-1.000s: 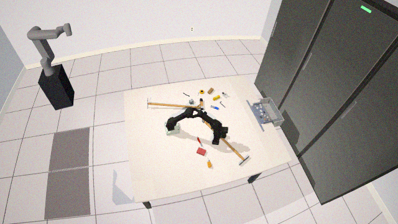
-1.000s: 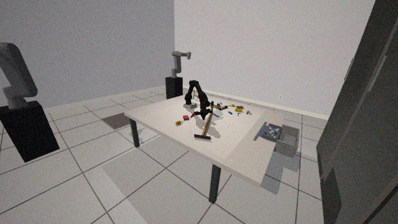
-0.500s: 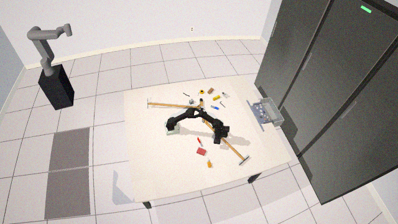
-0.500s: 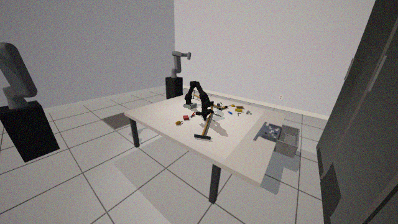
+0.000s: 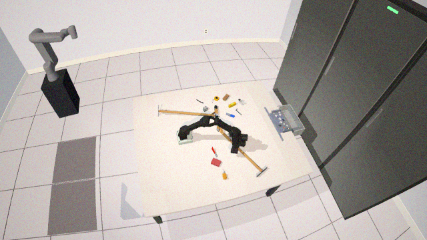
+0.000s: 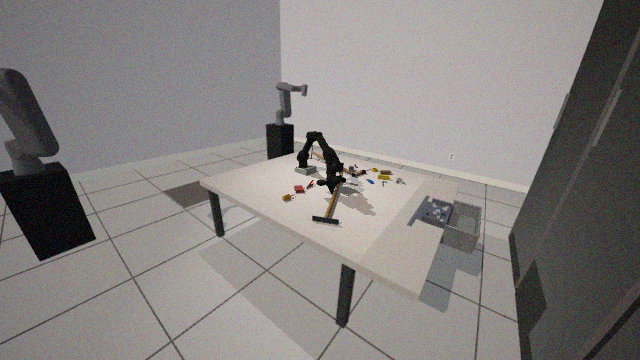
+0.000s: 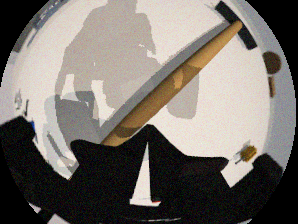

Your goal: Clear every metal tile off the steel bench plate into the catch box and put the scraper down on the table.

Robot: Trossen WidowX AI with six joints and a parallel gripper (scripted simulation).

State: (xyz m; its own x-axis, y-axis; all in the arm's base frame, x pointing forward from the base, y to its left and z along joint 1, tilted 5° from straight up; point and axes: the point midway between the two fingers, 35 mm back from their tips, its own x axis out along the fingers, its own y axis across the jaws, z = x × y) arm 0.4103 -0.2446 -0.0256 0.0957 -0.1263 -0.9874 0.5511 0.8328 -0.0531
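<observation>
Right now my gripper tip is 3 cm short of the long scraper, 1 cm to the left of it and 5 cm below it. Also, from my gripper tip: red block 22 cm behind, 7 cm to the right; orange item 20 cm behind, 21 cm to the right; red tool 20 cm behind, 2 cm to the left.
</observation>
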